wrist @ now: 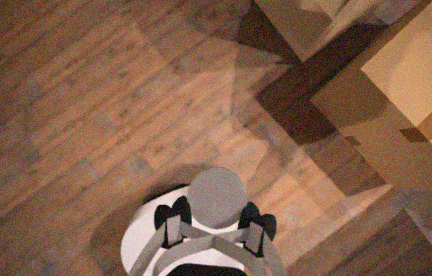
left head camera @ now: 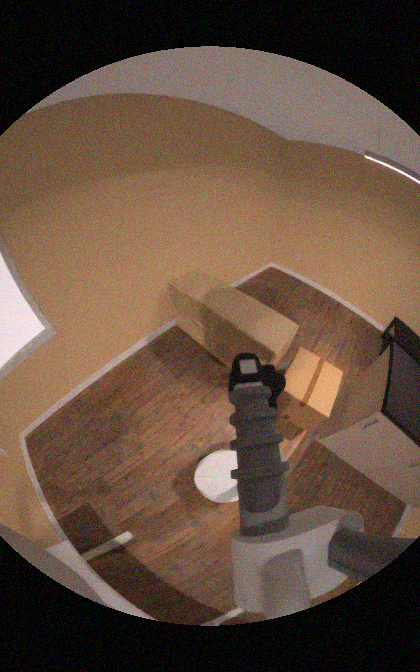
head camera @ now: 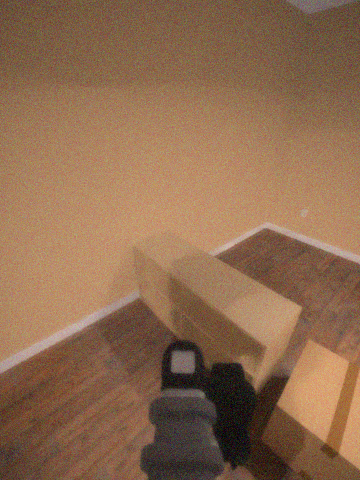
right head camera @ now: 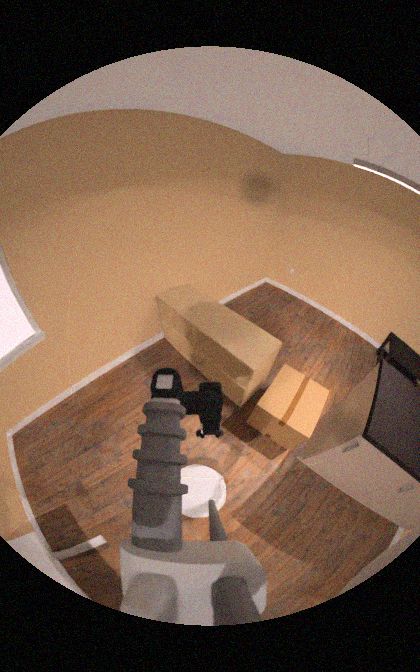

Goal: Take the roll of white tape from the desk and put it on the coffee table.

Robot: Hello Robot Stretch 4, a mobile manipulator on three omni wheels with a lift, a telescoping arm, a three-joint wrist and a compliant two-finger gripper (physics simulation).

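Places are measured from the robot's base along level axes (x back, y right, z up), in metres.
Pixels of known places: gripper, between the fingertips: (wrist: 215, 216).
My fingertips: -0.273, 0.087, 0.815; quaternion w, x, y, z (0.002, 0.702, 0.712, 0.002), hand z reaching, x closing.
Behind a point stands the place of what it marks, as x, y, z.
My gripper (wrist: 215, 216) {-0.273, 0.087, 0.815} (right head camera: 209, 433) points down in front of the arm, above the floor. In the wrist view its two black fingertips are pressed on opposite sides of a round grey-white disc, the roll of white tape (wrist: 217, 192) {-0.298, 0.086, 0.841}, so the gripper is shut on it. The roll's flat face is towards the wrist camera and its hole cannot be made out. In the head camera view the wrist hides the fingers. I cannot make out a coffee table for certain in these views, and I cannot tell which piece of furniture is the desk.
A long beige box-shaped unit (head camera: 235, 295) {-1.063, 0.298, 0.582} (left head camera: 250, 320) (right head camera: 230, 335) stands near the wall. A taped cardboard box (head camera: 315, 390) {-0.643, 0.627, 0.379} (left head camera: 300, 375) (right head camera: 280, 400) (wrist: 400, 90) {-0.535, 0.527, 0.378} is beside it. A pale drawer unit (left head camera: 370, 445) (right head camera: 350, 465) with a dark top stands at right. My white round base (left head camera: 212, 475) (right head camera: 202, 487) (wrist: 142, 235) {-0.045, -0.137, 0.187} is below.
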